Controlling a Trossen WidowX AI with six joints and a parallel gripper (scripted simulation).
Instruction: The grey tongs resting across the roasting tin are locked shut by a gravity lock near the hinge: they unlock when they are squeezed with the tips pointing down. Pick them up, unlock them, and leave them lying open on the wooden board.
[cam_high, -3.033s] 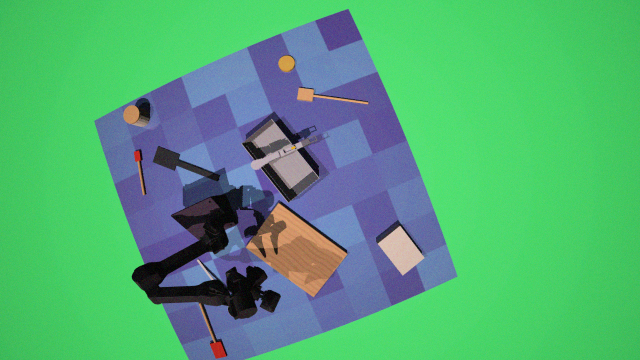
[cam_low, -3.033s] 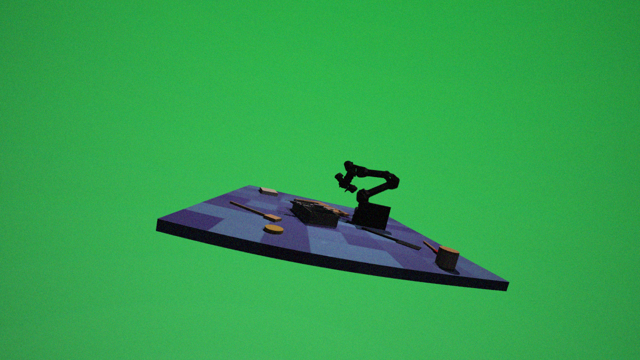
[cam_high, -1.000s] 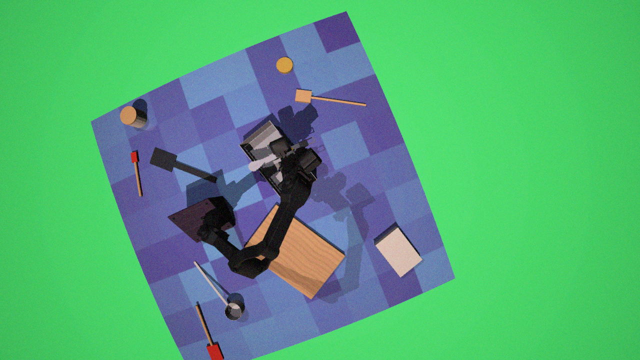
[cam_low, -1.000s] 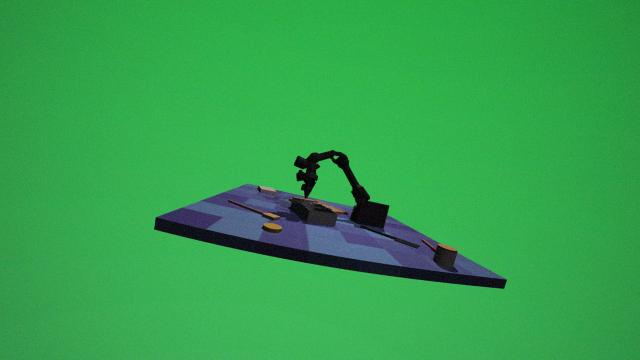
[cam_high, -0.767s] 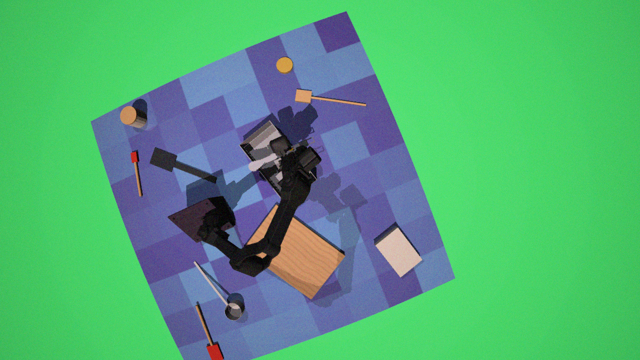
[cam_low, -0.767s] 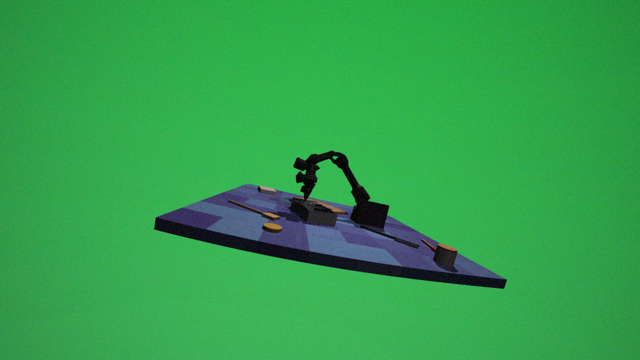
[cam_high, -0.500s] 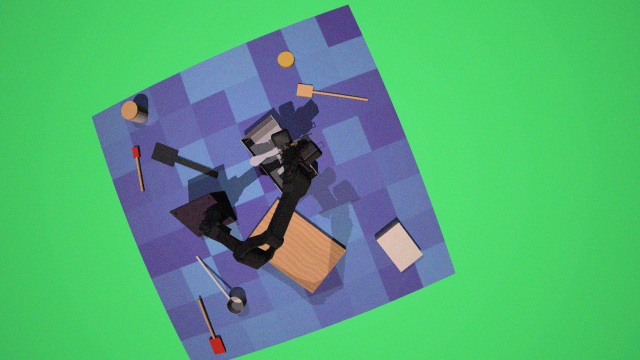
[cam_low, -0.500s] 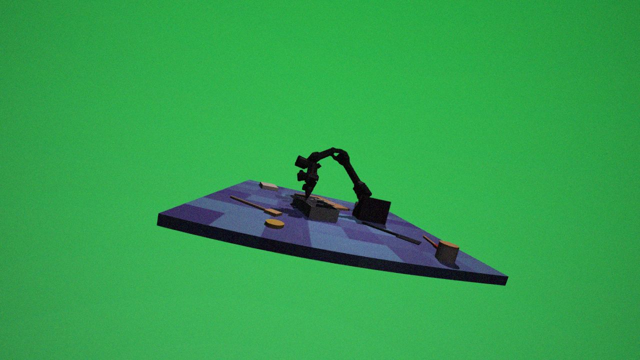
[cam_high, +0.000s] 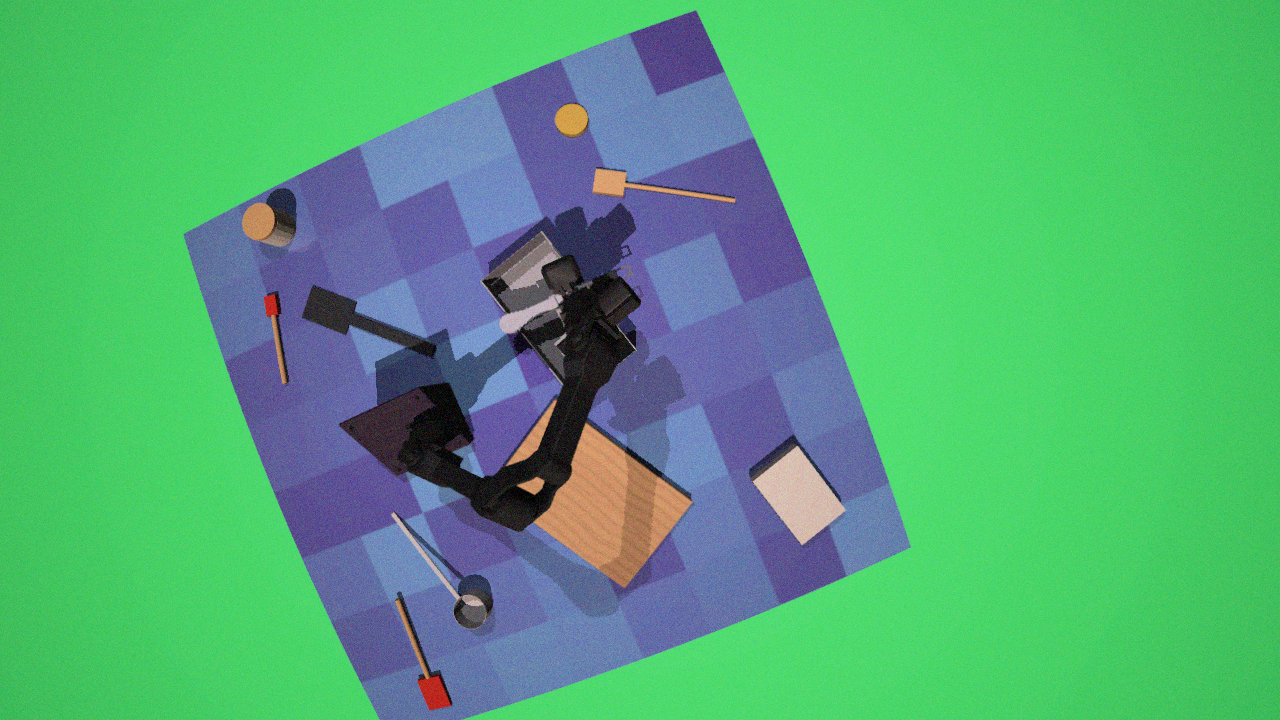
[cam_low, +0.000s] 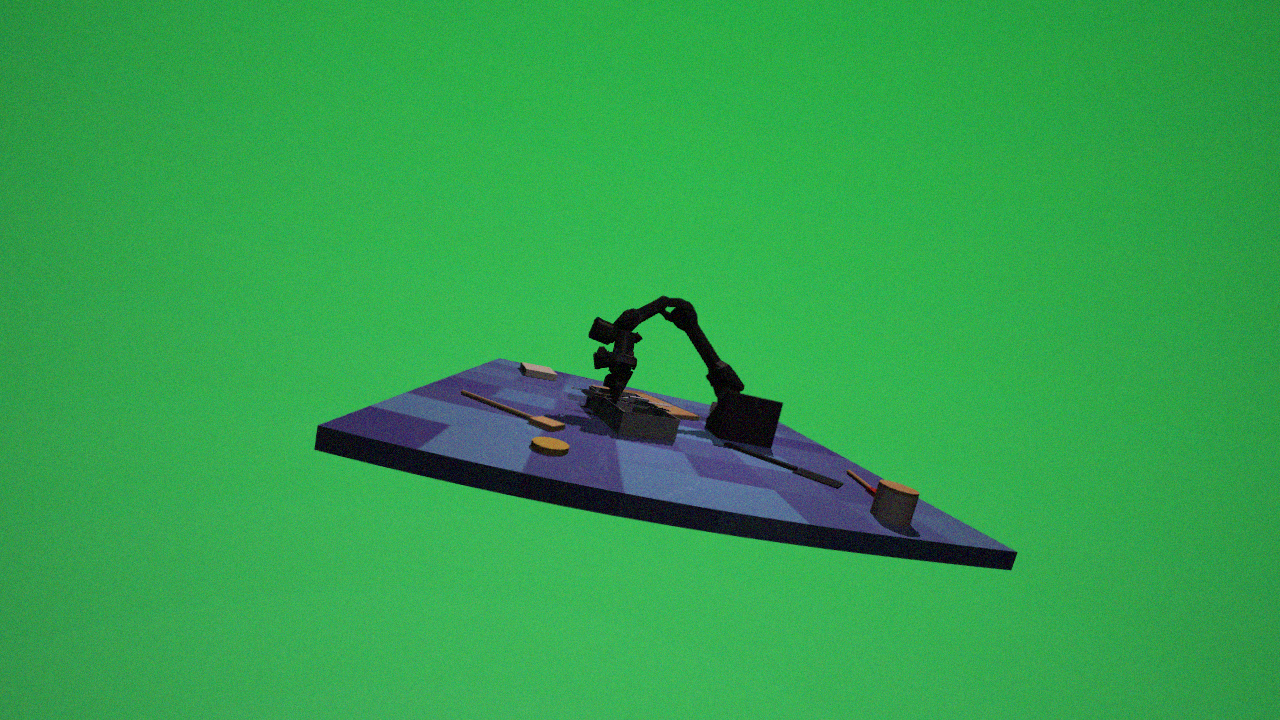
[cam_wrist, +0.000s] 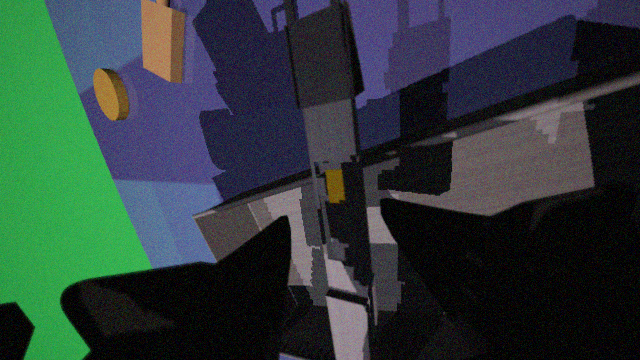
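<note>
The yellow lock piece is 20 mm ahead of my gripper tip, 10 mm to the right of it and 10 mm above it. The rest, counted from my gripper tip: orange disc 350 mm to the left, 130 mm ahead, 50 mm below; roasting tin 50 mm behind, 30 mm to the right, 30 mm below; wooden board 400 mm to the right, 140 mm behind, 50 mm below.
</note>
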